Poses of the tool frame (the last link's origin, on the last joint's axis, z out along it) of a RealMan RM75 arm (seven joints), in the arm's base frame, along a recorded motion.
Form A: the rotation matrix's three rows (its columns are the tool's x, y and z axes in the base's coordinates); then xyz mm. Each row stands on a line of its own.
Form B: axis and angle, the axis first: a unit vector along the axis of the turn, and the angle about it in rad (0 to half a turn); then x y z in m. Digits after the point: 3 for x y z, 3 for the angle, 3 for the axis.
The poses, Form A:
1:
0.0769 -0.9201 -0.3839
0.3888 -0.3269 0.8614
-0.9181 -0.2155 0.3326
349 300 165
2:
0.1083 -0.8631 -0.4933
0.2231 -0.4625 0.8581
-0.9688 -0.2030 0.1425
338 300 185
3:
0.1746 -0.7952 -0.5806
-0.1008 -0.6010 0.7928
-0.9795 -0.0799 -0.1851
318 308 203
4:
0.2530 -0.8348 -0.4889
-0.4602 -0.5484 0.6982
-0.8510 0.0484 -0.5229
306 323 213
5:
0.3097 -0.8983 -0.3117
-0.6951 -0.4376 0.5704
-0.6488 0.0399 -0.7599
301 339 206
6:
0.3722 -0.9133 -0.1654
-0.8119 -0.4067 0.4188
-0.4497 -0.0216 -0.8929
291 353 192
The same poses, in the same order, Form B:
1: -0.606 0.301 0.737 2.047 0.349 0.300 0.165
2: -0.667 0.299 0.683 2.222 0.338 0.300 0.185
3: -0.737 0.337 0.586 2.508 0.318 0.308 0.203
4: -0.780 0.435 0.450 2.712 0.306 0.323 0.213
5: -0.803 0.510 0.308 2.805 0.301 0.339 0.206
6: -0.825 0.533 0.190 2.871 0.291 0.353 0.192
